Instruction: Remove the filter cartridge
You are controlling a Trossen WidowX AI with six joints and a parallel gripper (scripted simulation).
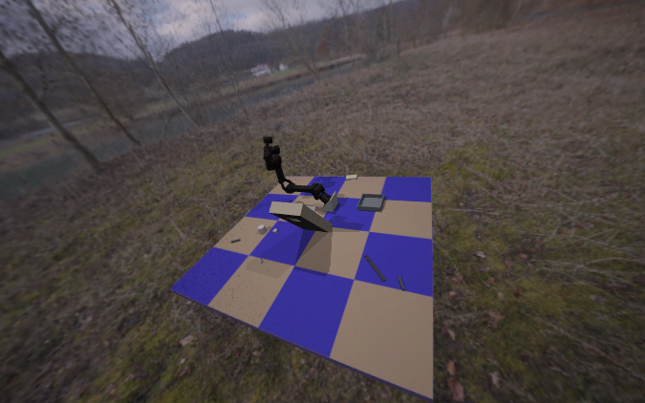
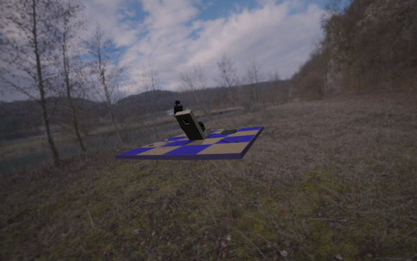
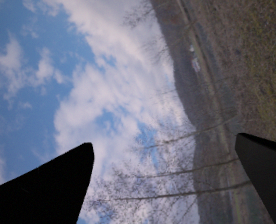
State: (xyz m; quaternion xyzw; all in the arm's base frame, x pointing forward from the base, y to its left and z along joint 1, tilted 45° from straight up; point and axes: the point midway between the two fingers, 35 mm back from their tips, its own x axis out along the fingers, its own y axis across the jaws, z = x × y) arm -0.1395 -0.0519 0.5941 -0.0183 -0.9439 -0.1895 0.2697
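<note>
My gripper tip is 550 mm short of the round grey filter cartridge, 460 mm to the right of it and 210 mm above it. From my gripper tip the other things lie so: square grey tray (120 mm ahead, 760 mm to the left, 440 mm below); then tan service panel (500 mm ahead, 460 mm to the left, 280 mm below).
</note>
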